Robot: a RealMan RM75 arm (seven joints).
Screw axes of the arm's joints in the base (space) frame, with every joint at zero. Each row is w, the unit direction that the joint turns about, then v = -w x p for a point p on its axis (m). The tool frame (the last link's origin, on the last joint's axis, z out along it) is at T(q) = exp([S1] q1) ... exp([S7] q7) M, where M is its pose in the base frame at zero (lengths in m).
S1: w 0 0 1 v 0 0 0
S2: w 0 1 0 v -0.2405 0 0
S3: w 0 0 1 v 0 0 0
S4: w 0 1 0 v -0.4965 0 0
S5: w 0 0 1 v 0 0 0
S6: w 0 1 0 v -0.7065 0 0
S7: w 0 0 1 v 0 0 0
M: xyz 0 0 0.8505 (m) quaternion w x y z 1 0 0 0
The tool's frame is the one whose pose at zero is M.
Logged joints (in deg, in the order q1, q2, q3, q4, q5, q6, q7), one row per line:
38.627 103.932 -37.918 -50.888 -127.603 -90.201 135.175
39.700 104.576 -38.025 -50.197 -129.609 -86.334 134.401
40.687 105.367 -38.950 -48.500 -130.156 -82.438 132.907
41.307 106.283 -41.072 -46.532 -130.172 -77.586 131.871
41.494 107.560 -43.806 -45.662 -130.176 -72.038 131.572
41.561 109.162 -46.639 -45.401 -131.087 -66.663 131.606
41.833 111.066 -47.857 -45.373 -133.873 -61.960 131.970
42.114 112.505 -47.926 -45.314 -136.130 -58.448 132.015
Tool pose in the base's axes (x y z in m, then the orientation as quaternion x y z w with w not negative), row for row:
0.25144 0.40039 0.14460 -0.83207 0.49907 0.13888 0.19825
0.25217 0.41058 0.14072 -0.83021 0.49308 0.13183 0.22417
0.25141 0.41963 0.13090 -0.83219 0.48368 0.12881 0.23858
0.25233 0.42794 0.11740 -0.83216 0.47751 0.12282 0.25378
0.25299 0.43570 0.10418 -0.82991 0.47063 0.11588 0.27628
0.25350 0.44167 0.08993 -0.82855 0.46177 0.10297 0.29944
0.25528 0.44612 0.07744 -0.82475 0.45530 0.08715 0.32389
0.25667 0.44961 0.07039 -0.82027 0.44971 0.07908 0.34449
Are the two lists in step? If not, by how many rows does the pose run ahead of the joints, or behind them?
They are in step.
